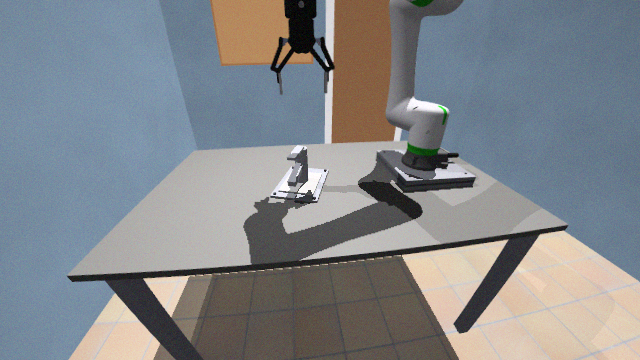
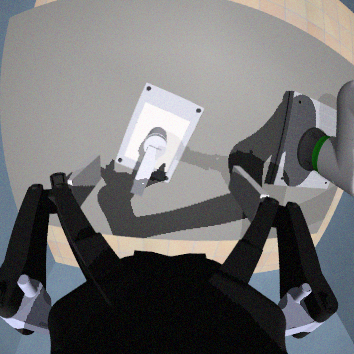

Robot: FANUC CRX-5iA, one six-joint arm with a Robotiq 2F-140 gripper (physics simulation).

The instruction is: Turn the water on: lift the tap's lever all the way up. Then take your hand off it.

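Frame: origin at the arm's base, x ahead, y left, z up, level; metres.
Where they show: gripper, between the fingertips: (image 1: 303,93) (image 2: 165,171); arm's base, origin of its link: (image 1: 418,163) (image 2: 311,148).
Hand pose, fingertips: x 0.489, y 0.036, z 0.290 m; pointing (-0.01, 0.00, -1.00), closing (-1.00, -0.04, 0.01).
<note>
Each offset is from my fingertips to the top centre of the thing. "*": to the spot under its first point. Level surfaces: height alone.
The grey tap {* 0.011 m ahead, 0.044 m left, 0.265 m down} (image 1: 303,170) (image 2: 155,142) stands upright on a white base plate {* 0.065 m back, 0.011 m right, 0.324 m down} (image 1: 322,176) (image 2: 193,114), left of the robot's base. Its lever {0.033 m ahead, 0.075 m left, 0.176 m down} (image 1: 297,152) (image 2: 146,167) is on top and sticks out over the spout {0.037 m ahead, 0.089 m left, 0.233 m down} (image 1: 295,177), toward the table's front edge. The lever's exact tilt is hard to tell; from above it covers most of the spout. My gripper (image 1: 303,92) (image 2: 165,171) is open and empty. It points straight down and hangs well above the tap, with both fingers apart from the lever.
The robot's base plate (image 1: 452,178) (image 2: 327,112) stands on the grey table {0.332 m down} (image 1: 175,200) (image 2: 65,75), right of the tap. The arm rises from it. The arm's shadow lies across the table in front of the tap. Blue walls and a brown door (image 1: 362,75) stand behind.
</note>
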